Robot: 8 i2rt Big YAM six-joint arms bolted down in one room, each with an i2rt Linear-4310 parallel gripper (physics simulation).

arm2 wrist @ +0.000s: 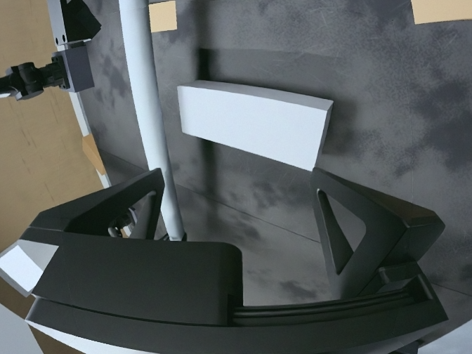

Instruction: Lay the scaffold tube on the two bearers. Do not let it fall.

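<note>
The scaffold tube (146, 100) is a long pale cylinder running from the top edge down the left-centre of the arm2 wrist view. Its lower end is beside a small dark part. A dark shadow strip lies on the floor to its right. A white rectangular block (252, 125), which looks like one bearer, lies to the right of the tube, apart from it in the picture. A second bearer cannot be made out. Arm2's gripper (237, 170) is wide open; its left fingertip overlaps the tube's left edge in view, and the tube is not clamped. The other grippers cannot be identified.
A black jointed part (30, 80) and a grey-purple block (79, 67) are at the left, by a tan surface (30, 150) with a white edge. A dark angular part (80, 20) is above them. Tan patches (163, 16) (442, 10) lie on the dark mottled floor (390, 90).
</note>
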